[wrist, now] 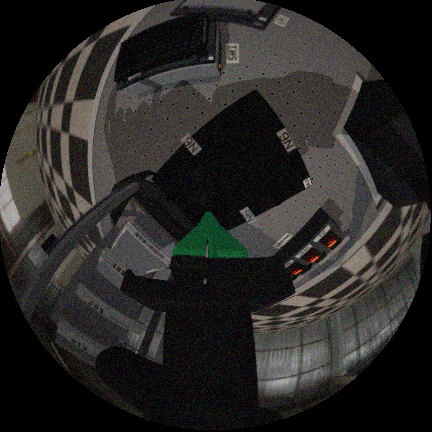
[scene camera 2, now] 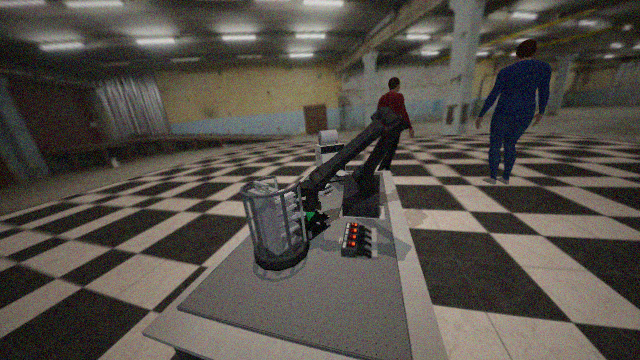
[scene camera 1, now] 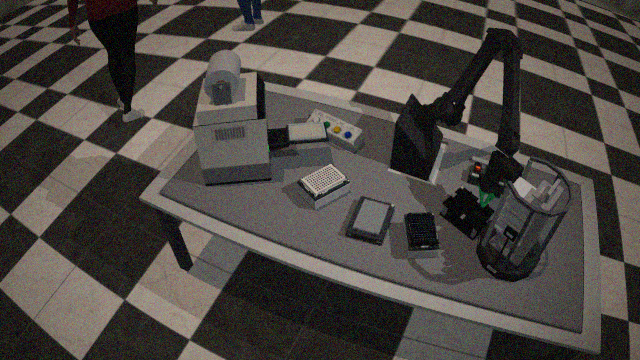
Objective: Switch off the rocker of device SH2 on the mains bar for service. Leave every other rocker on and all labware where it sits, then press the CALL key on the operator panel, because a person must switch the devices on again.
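Places are measured from the arm's base along level axes (x ahead, y left, z up), in metres.
Where they show: gripper, between the fingertips: (wrist: 207, 215) (scene camera 2: 308, 220) (scene camera 1: 482, 206); arm's base, origin of its link: (scene camera 2: 366, 186) (scene camera 1: 420, 119).
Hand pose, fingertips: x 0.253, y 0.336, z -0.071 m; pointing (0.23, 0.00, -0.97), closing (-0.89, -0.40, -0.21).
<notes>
Things, the pixels of their centre, and the offset from my fingertips.
- black block marked N6, middle of its body: (wrist: 229, 171) (scene camera 1: 467, 211) (scene camera 2: 312, 222) dz -0.042, dx +0.003, dy -0.045 m
- operator panel, middle of its body: (scene camera 1: 335, 129) dz -0.038, dx -0.156, dy -0.646 m
- clear carousel, middle of its body: (wrist: 110, 286) (scene camera 1: 524, 219) (scene camera 2: 276, 217) dz +0.096, dx +0.080, dy +0.152 m
- black device, middle of its body: (wrist: 155, 42) (scene camera 1: 422, 229) dz -0.017, dx +0.174, dy -0.168 m
- flat device, middle of its body: (scene camera 1: 371, 216) dz -0.049, dx +0.176, dy -0.344 m
- white well plate, middle of its body: (scene camera 1: 323, 179) dz -0.017, dx +0.130, dy -0.542 m
- large instrument, middle of its body: (scene camera 1: 231, 114) (scene camera 2: 329, 155) dz +0.148, dx +0.151, dy -0.895 m
The mains bar (scene camera 1: 477, 167) (scene camera 2: 347, 252) (wrist: 312, 230) lies by the rear table edge. In scene camera 2 several of its rockers glow orange-red. In the wrist view three lit rockers show at the right, partly behind the gripper body; which one is SH2 cannot be read. My gripper (scene camera 1: 485, 198) (scene camera 2: 311, 216) (wrist: 207, 215) is shut and empty, its green fingertips above the black block marked N6 (scene camera 1: 465, 212) (scene camera 2: 320, 224) (wrist: 235, 155), beside the mains bar. The operator panel (scene camera 1: 336, 131), white with green, yellow and blue keys, is beyond the arm base; the CALL label is unreadable.
A clear carousel (scene camera 1: 505, 270) (scene camera 2: 280, 257) with labelled plates stands close beside the gripper. A black device (scene camera 1: 421, 230) (wrist: 167, 50) has an SH1 label beside it. A flat device (scene camera 1: 371, 220), a white well plate (scene camera 1: 325, 180) and a large instrument (scene camera 1: 232, 145) stand farther along.
</notes>
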